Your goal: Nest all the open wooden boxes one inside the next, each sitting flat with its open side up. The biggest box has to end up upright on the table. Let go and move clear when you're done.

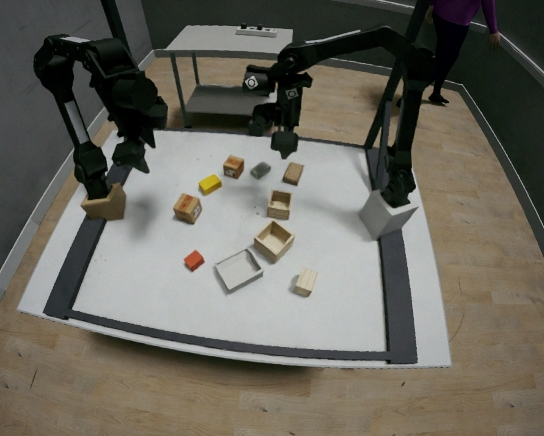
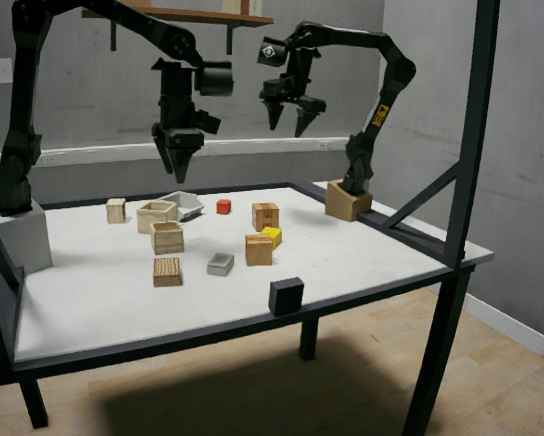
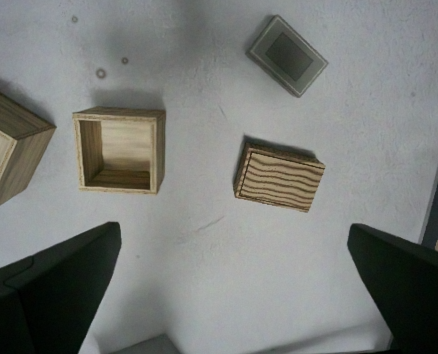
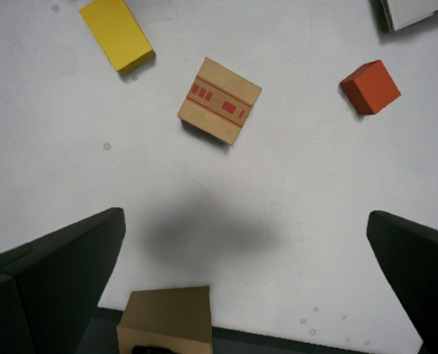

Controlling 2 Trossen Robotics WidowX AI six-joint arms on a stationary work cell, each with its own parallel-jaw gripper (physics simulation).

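Places are measured from the left arm's base along level axes (x ahead, y left, z up), in centimetres.
Pixels of known places: left gripper, fingertip midpoint: (image 2: 175, 178) (image 3: 236, 234); right gripper, fingertip midpoint: (image 1: 151, 159) (image 2: 283, 134) (image 4: 245, 220); left arm's base, link origin: (image 1: 395, 198) (image 2: 12, 207); right arm's base, link origin: (image 1: 100, 193) (image 2: 350, 188).
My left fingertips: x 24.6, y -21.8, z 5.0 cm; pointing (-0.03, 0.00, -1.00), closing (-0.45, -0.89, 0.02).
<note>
Ahead of a thing's pixels: the offset from my left fingertips to its middle.
The biggest wooden box {dx +9.4, dy +18.7, dz -14.7 cm} (image 1: 274, 241) (image 2: 153, 221) (image 3: 22, 150) stands open side up near the table's middle. A medium wooden box {dx +3.4, dy +7.7, dz -15.1 cm} (image 1: 279, 205) (image 2: 168, 239) (image 3: 120, 150) stands separately beside it, open side up. A small pale wooden piece {dx +5.7, dy +32.1, dz -15.1 cm} (image 1: 305, 282) (image 2: 116, 210) shows no opening facing up. A striped wooden piece {dx -5.7, dy -3.5, dz -16.5 cm} (image 1: 293, 173) (image 2: 167, 272) (image 3: 281, 178) shows a closed top; its underside is hidden. My left gripper (image 1: 285, 152) (image 2: 175, 176) (image 3: 236, 234) is open and empty, high above the table near the striped piece. My right gripper (image 1: 150, 159) (image 2: 285, 132) (image 4: 245, 220) is open and empty, high above the table.
A grey tray {dx +20.6, dy +23.0, dz -15.2 cm} (image 1: 239, 271) lies beside the biggest box; a small grey container {dx +4.1, dy -8.4, dz -16.6 cm} (image 1: 260, 170) (image 2: 220, 264) (image 3: 288, 56) is near the striped piece. Two cardboard boxes, one nearer the right gripper (image 4: 220, 101), a yellow block {dx +21.3, dy -7.2, dz -16.2 cm} (image 1: 210, 184) (image 4: 117, 36) and a red block {dx +31.2, dy +16.9, dz -16.1 cm} (image 1: 194, 260) (image 4: 371, 88) stand around.
</note>
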